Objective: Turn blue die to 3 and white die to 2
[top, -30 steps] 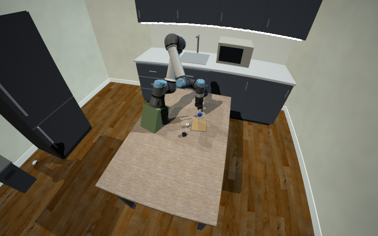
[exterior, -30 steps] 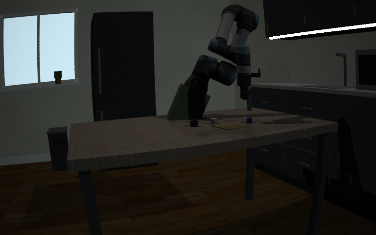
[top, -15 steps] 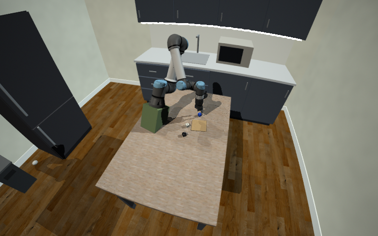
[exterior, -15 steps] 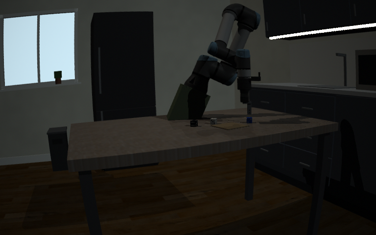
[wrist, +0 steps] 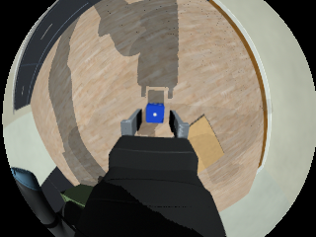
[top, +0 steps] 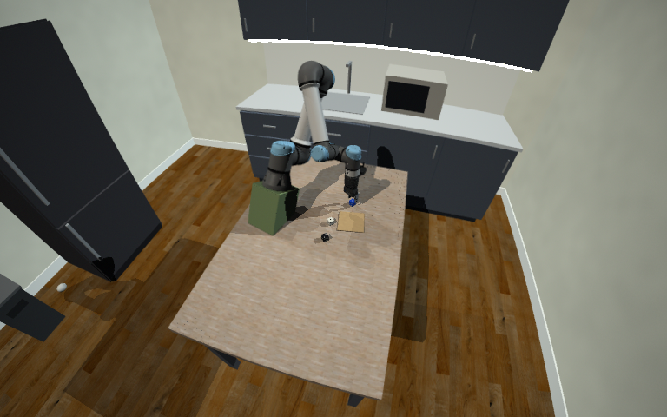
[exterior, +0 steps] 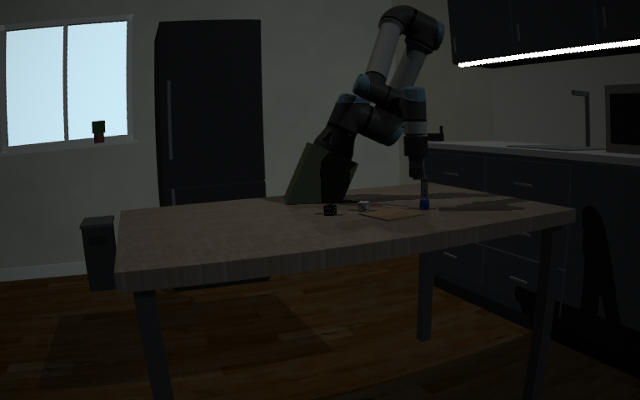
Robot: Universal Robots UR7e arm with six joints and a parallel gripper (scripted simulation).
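Right now the blue die is 4 cm below my hand. The rest, counted from my hand: black die (4 cm behind, 30 cm to the right, 4 cm below); then white die (6 cm behind, 18 cm to the right, 4 cm below); then tan mat (4 cm ahead, 13 cm to the right, 6 cm below).
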